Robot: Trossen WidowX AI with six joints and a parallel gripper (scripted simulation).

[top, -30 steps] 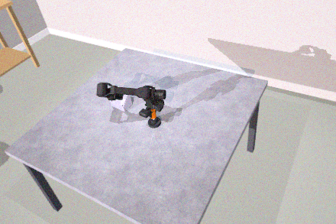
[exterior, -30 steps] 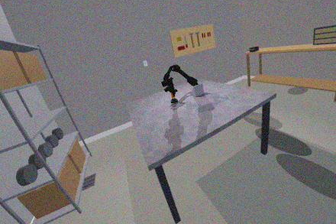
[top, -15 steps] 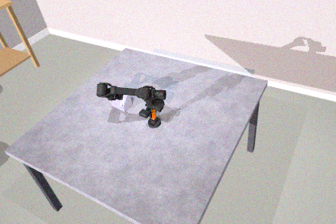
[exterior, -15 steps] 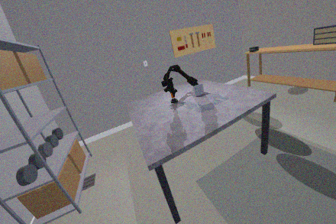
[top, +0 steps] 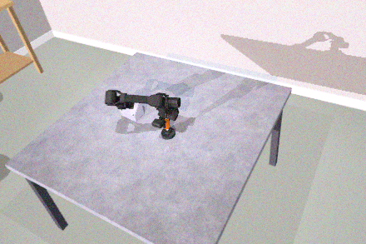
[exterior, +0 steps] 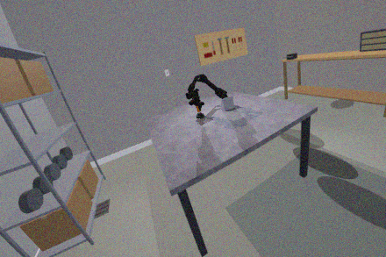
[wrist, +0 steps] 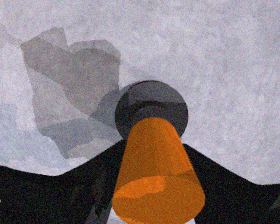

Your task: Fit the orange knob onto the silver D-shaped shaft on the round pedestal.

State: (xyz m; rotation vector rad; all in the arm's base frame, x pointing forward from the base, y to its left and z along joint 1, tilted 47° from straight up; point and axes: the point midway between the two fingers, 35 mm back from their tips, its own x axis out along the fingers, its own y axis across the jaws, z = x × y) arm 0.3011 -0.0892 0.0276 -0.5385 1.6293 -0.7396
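My gripper tip is 30 mm below the orange knob. Also, from my gripper tip: dark round pedestal 40 mm below.
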